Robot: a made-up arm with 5 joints. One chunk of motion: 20 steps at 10 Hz.
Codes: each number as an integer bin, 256 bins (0 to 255) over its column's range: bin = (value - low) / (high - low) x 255, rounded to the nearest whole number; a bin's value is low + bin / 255 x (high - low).
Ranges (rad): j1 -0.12..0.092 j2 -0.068..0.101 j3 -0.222..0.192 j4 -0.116..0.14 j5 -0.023..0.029
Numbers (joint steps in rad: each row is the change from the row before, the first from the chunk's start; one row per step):
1: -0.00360 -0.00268 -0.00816 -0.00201 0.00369
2: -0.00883 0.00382 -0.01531 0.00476 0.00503
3: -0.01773 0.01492 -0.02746 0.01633 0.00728
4: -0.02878 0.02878 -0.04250 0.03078 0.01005
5: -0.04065 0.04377 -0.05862 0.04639 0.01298
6: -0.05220 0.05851 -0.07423 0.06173 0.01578
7: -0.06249 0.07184 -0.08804 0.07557 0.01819
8: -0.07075 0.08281 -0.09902 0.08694 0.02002
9: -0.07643 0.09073 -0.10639 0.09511 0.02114
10: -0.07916 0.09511 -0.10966 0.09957 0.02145
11: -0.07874 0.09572 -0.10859 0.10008 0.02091
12: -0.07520 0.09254 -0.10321 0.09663 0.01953
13: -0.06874 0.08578 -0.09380 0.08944 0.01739
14: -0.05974 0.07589 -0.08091 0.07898 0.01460
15: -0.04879 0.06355 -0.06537 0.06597 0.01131
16: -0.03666 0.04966 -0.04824 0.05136 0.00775
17: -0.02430 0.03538 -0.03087 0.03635 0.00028
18: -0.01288 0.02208 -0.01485 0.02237 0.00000
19: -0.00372 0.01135 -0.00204 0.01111 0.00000
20: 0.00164 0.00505 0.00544 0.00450 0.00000
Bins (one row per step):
1: 140 99 132 114 131
2: 134 108 127 120 137
3: 123 125 120 132 148
4: 110 146 111 146 162
5: 95 169 101 162 176
6: 82 191 91 177 190
7: 69 211 83 191 202
8: 59 228 76 202 211
9: 52 240 71 210 216
10: 49 246 69 215 218
11: 50 247 70 215 215
12: 54 242 73 212 209
13: 62 232 79 205 198
14: 72 217 87 194 184
15: 86 198 96 181 168
16: 100 178 107 167 151
17: 115 156 118 152 114
18: 129 136 128 138 113
19: 140 120 135 127 113
20: 146 110 140 120 113

